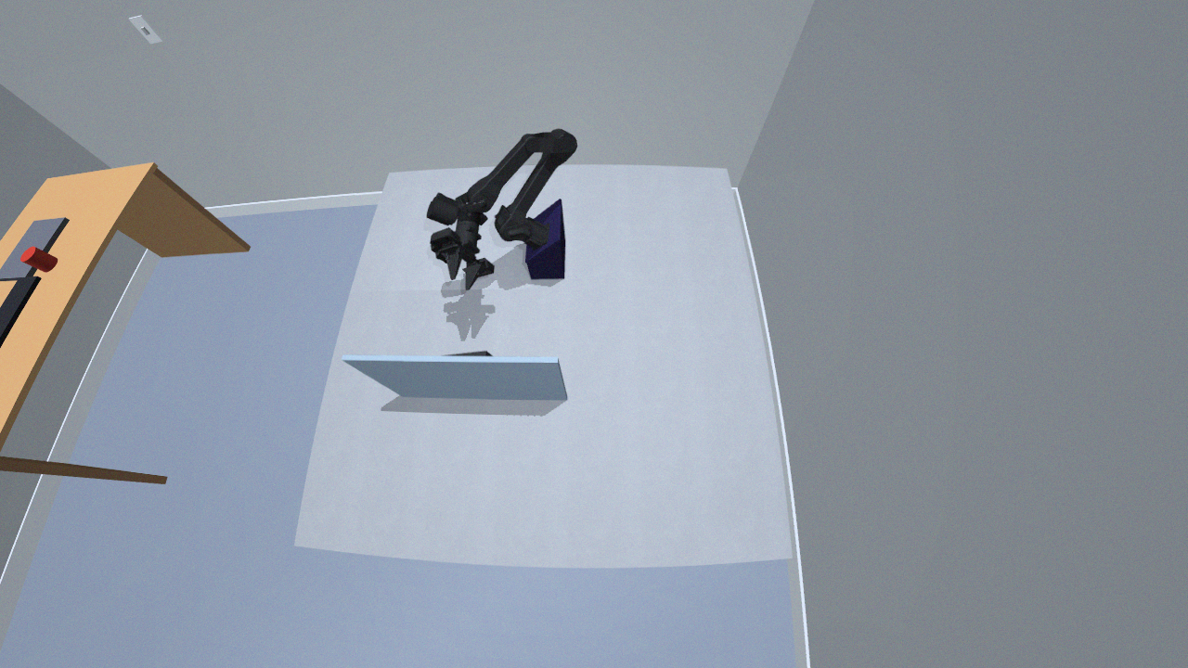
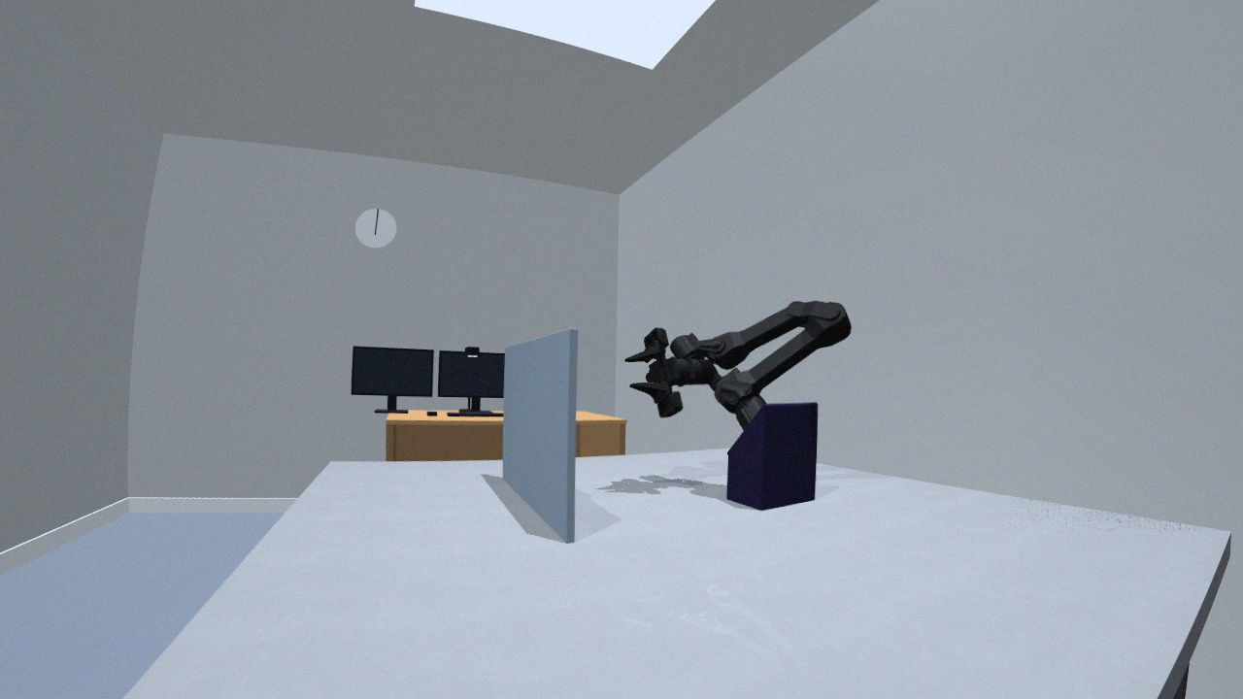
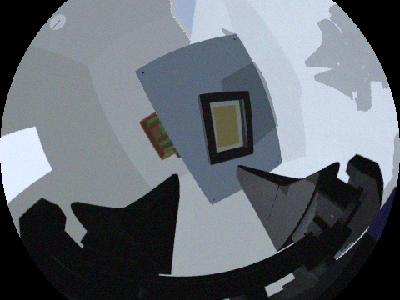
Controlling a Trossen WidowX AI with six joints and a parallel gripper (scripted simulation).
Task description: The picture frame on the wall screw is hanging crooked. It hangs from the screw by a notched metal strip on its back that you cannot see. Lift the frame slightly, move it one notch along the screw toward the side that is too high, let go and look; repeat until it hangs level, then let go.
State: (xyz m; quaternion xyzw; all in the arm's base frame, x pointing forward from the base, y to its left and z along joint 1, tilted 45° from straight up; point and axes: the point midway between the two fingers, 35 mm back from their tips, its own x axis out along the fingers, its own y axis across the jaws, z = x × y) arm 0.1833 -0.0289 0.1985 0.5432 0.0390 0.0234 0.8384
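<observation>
The picture frame is 190 mm ahead of my gripper tip, 90 mm below it and 30 mm to the left of it. Also, from my gripper tip: wall panel 200 mm ahead, 100 mm below, 20 mm to the left.
</observation>
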